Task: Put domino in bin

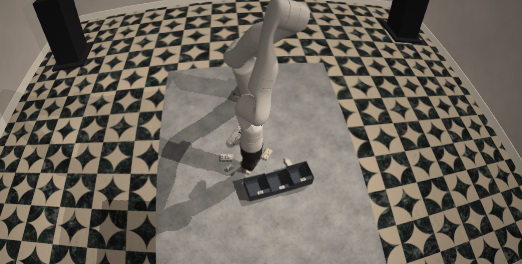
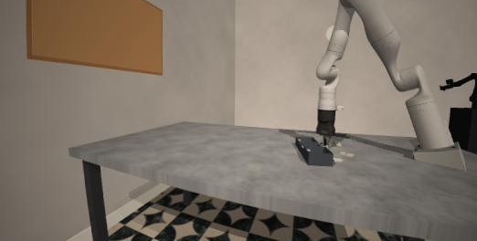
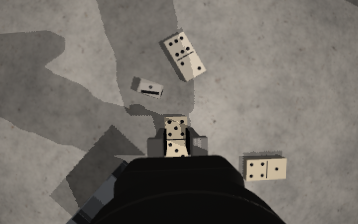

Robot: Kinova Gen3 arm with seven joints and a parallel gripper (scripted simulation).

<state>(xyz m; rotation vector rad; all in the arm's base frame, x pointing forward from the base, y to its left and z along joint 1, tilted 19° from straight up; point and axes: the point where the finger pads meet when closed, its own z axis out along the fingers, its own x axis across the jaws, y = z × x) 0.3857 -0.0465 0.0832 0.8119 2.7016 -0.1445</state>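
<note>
Now: hand 8 cm short of the three-compartment bin and 12 cm to the right of it. Round my hand: domino 1 cm below.
</note>
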